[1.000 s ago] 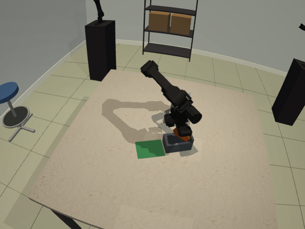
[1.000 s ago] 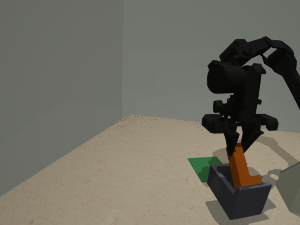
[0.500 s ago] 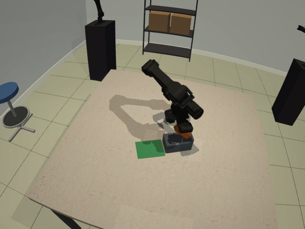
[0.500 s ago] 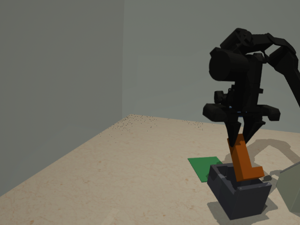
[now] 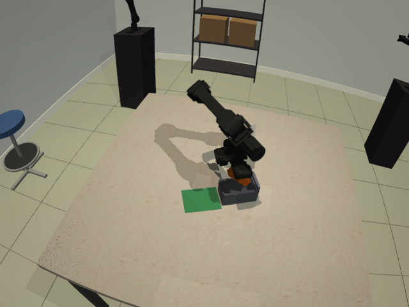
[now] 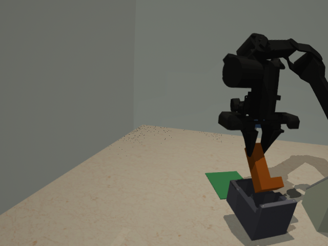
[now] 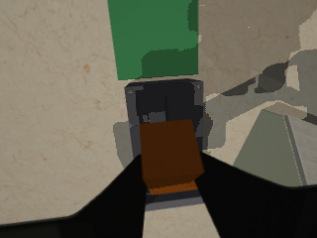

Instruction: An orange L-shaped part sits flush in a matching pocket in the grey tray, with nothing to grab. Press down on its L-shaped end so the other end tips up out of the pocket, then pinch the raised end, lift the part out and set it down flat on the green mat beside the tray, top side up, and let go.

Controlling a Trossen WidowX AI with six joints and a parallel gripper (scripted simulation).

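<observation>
The green mat lies 4 cm ahead of my gripper tip, 11 cm to the right of it and 17 cm below it. The rest, counted from my gripper tip: orange L-shaped part 3 cm behind, 2 cm to the left, 3 cm below.
</observation>
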